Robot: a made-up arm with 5 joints.
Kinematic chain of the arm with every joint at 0, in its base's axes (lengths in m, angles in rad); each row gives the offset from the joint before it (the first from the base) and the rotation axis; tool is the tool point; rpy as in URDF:
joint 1: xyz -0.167 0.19 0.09 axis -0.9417 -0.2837 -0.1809
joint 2: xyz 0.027 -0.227 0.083 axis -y
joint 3: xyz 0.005 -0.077 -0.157 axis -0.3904 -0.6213 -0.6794
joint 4: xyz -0.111 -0.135 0 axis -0.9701 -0.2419 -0.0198
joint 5: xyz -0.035 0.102 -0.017 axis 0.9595 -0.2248 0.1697
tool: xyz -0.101 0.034 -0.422 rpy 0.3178 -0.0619 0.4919
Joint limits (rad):
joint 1: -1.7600..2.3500
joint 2: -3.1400..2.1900
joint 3: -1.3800..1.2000
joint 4: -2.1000..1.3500
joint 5: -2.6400..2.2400
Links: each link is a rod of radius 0.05 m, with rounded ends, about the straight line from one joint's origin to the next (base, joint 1, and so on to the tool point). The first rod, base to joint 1, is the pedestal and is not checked.
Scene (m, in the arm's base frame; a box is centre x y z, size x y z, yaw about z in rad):
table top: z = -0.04
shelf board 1: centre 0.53 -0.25 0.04 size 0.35 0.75 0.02 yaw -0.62
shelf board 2: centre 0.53 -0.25 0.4 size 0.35 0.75 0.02 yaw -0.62
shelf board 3: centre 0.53 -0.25 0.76 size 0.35 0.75 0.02 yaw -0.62
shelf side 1: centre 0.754 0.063 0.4 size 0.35 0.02 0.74 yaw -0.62
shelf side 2: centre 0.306 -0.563 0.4 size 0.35 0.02 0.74 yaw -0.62
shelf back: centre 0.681 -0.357 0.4 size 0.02 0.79 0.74 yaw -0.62
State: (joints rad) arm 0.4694 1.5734 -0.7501 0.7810 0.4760
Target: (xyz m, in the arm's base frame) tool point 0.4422 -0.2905 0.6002
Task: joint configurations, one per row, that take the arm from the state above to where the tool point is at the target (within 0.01 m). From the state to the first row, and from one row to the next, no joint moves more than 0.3 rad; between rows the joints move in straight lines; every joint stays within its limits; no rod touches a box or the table.
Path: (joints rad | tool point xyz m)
1: 0.7544 1.6454 -0.7806 0.5052 0.6681 | 0.3573 -0.2201 0.2171
2: 1.0394 1.7173 -0.8111 0.2294 0.8603 | 0.2156 -0.1585 0.2040
3: 1.2318 1.7663 -1.0567 0.4671 0.8610 | 0.2164 -0.1813 0.3986
4: 1.4243 1.8153 -1.3024 0.7048 0.8618 | 0.1972 -0.1156 0.6002
5: 1.1801 1.8412 -1.1896 0.8523 0.7894 | 0.3146 -0.1217 0.5899
6: 0.9359 1.8670 -1.0769 0.9997 0.7170 | 0.3916 -0.1377 0.5978
7: 0.6917 1.8929 -0.9641 1.1472 0.6446 | 0.4318 -0.1902 0.6107
8: 0.4475 1.9188 -0.8513 1.2946 0.5721 | 0.4422 -0.2905 0.6002

